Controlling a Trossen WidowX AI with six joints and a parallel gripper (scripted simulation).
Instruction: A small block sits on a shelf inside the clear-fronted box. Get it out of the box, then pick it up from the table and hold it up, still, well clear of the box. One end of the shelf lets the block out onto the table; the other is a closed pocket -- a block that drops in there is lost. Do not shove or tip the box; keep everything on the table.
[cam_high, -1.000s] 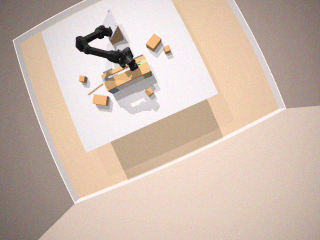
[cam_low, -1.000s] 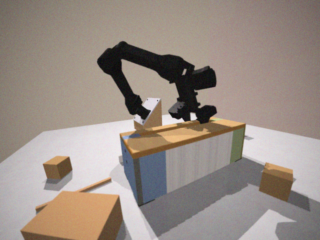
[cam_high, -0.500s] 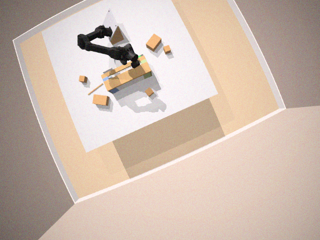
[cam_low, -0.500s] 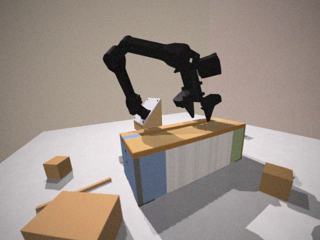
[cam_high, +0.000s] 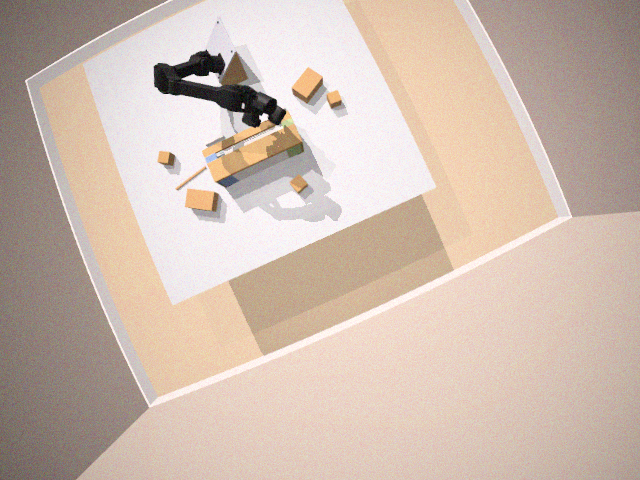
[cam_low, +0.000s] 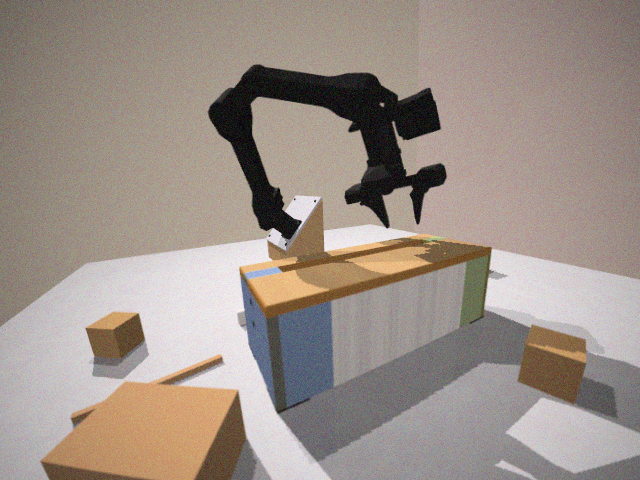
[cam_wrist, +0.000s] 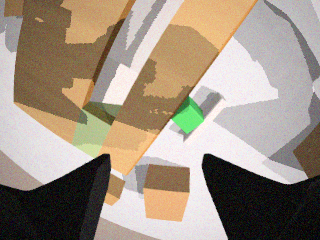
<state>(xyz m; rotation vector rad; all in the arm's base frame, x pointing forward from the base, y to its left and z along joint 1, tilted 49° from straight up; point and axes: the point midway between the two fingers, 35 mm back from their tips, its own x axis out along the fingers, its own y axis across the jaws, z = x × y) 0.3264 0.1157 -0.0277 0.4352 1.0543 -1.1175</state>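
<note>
My gripper tip is 140 mm above the green block, 40 mm past it and 20 mm to the right of it. From my gripper tip the other things lie so: long box 140 mm to the right, 90 mm below, 30 mm ahead; then thin stick 450 mm to the right, 150 mm below, 30 mm ahead; then small carton 270 mm ahead, 130 mm below, 30 mm to the right.
</note>
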